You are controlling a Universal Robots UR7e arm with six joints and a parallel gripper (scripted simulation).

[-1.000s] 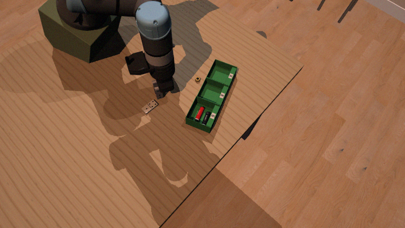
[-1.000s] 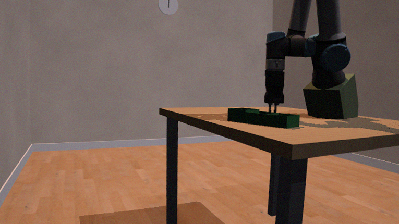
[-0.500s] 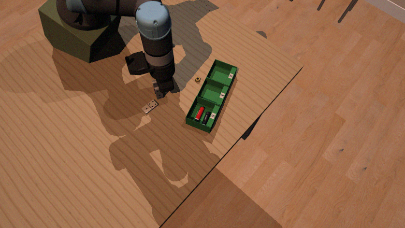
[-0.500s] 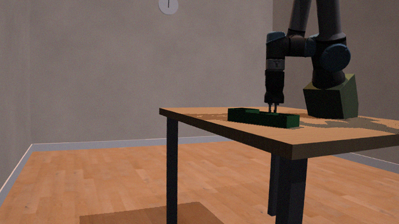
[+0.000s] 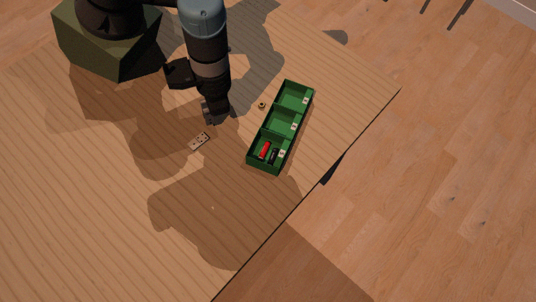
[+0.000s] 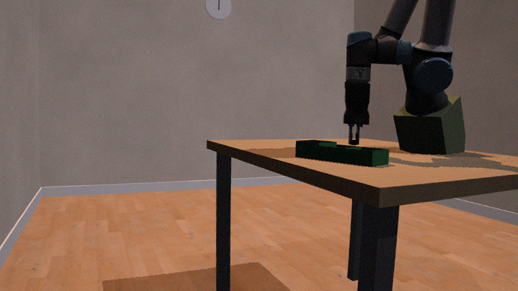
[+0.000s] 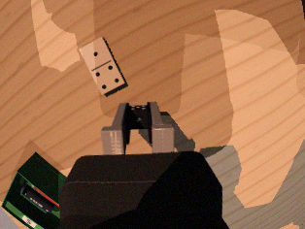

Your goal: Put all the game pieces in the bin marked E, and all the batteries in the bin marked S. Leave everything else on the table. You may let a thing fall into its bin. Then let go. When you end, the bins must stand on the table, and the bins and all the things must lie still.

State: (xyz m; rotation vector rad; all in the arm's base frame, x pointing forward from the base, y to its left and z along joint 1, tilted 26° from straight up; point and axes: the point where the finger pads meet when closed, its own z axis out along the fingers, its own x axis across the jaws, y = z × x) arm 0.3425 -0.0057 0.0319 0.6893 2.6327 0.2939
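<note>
My gripper is now 14 cm short of the green three-compartment bin, 12 cm to the right of it and 3 cm above it. The rest, counted from my hand: brass nut 5 cm ahead, 14 cm to the left, 5 cm below; domino 1 cm ahead, 5 cm to the right, 4 cm below; black die 1 cm below.
</note>
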